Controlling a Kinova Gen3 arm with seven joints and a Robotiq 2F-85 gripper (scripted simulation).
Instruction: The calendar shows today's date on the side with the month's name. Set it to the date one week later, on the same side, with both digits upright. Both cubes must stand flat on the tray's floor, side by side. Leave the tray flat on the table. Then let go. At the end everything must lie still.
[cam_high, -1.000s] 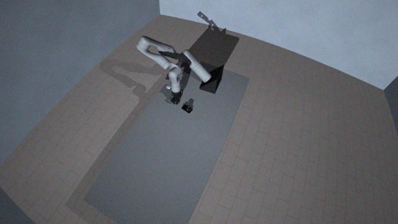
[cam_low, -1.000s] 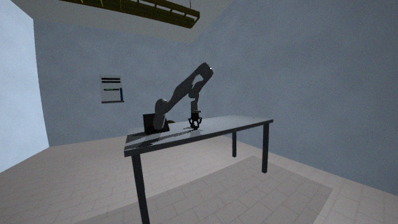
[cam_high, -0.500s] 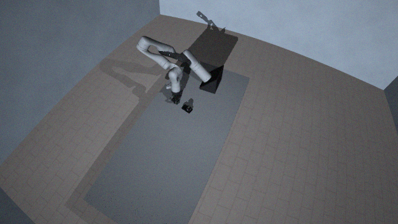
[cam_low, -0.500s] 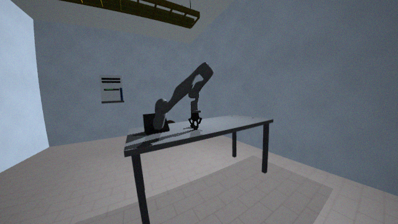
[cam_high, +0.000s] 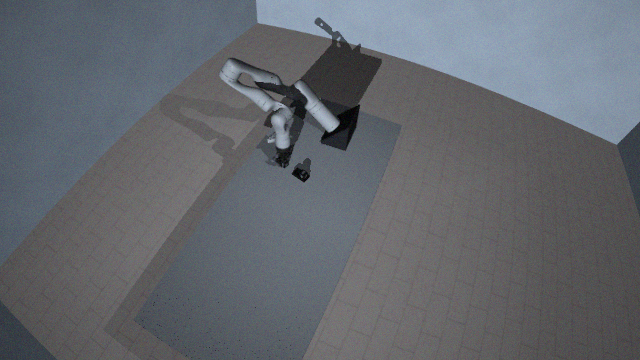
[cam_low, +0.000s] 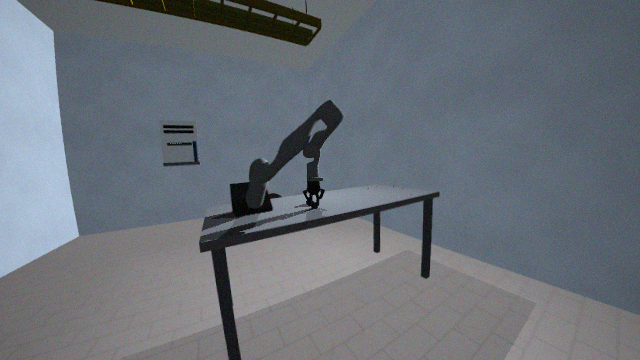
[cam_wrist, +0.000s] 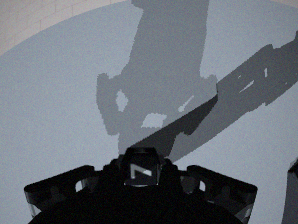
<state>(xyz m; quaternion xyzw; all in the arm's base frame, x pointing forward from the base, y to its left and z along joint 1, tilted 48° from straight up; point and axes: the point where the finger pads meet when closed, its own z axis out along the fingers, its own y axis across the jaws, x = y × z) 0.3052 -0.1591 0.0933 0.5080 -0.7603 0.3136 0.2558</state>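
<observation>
Right now the dark calendar tray is 10 cm to the left of my hand, 4 cm ahead of it and 2 cm below it.
</observation>
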